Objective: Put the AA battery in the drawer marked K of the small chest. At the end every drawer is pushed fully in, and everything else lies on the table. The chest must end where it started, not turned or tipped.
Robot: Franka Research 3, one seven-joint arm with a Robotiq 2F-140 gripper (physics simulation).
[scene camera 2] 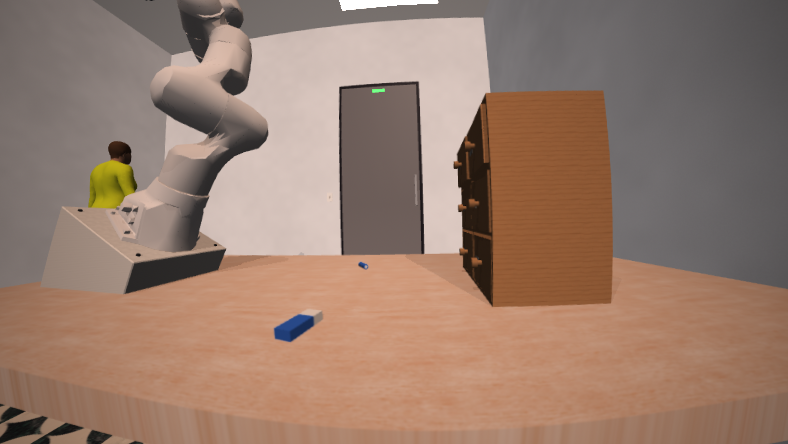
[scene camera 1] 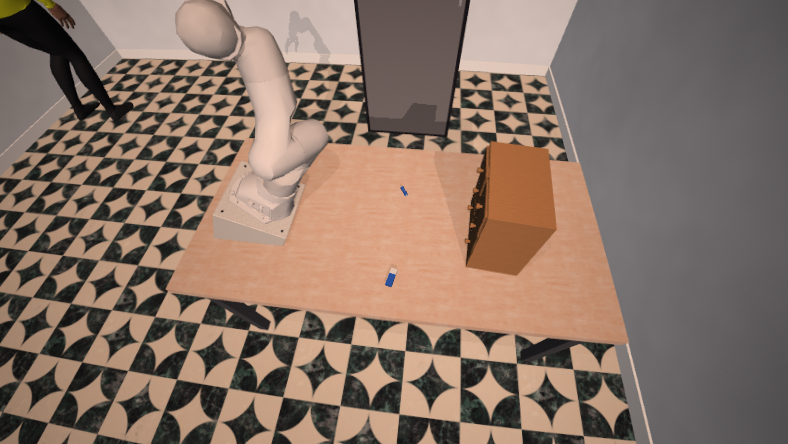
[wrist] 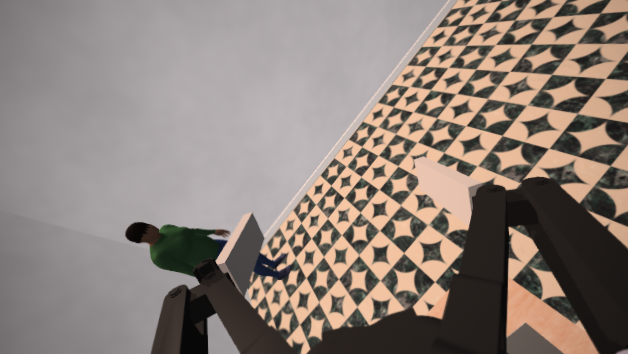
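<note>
A small blue AA battery [scene camera 1: 404,190] [scene camera 2: 362,265] lies on its side on the table [scene camera 1: 341,264] [scene camera 2: 441,352], between the arm's base and the chest. The brown wooden chest [scene camera 1: 521,187] [scene camera 2: 551,198] stands upright at the right, its knobbed drawer fronts facing the arm. The fronts show at a steep angle; no drawer stands far out, but small gaps and the letter K cannot be made out. My gripper [wrist: 335,201] is open and empty in the wrist view, well away from the battery and chest. It does not show in either scene view.
A blue and white eraser [scene camera 1: 390,276] [scene camera 2: 297,325] lies near the table's front edge. The arm's base [scene camera 1: 250,228] [scene camera 2: 88,253] stands at the left. A person in yellow [scene camera 1: 55,60] [scene camera 2: 111,176] stands beyond the table, and a person in green [wrist: 175,250] shows near a wall.
</note>
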